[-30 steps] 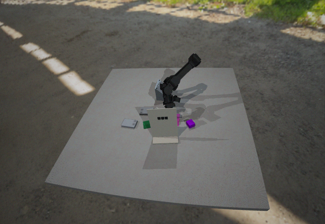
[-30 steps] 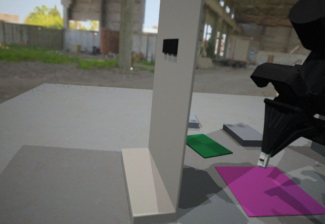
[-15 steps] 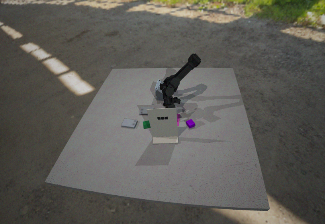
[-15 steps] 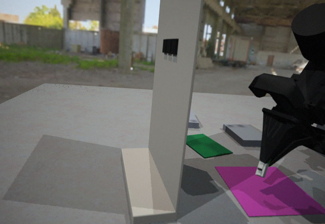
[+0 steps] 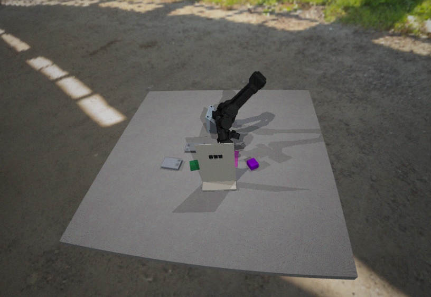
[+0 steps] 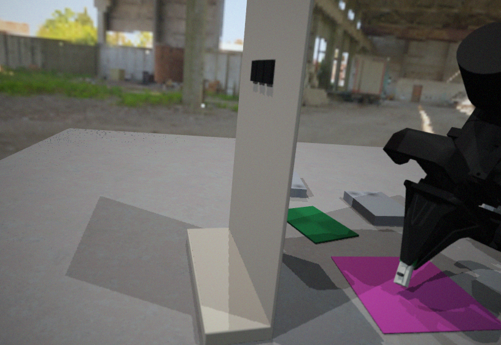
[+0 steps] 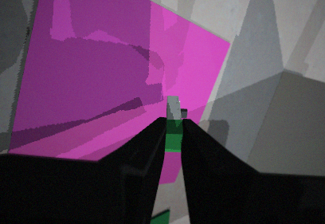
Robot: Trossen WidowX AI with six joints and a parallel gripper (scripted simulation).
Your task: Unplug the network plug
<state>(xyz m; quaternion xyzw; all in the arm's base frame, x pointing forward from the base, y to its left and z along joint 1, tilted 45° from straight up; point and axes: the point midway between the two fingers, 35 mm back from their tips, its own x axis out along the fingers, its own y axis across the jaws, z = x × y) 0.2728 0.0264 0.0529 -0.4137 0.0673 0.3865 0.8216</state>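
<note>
The magenta square is 30 mm below my gripper tip and 10 mm behind it. From my gripper tip the other things lie so: network plug right at my gripper tip; then upright panel 160 mm ahead, 100 mm above, 40 mm to the right.
</note>
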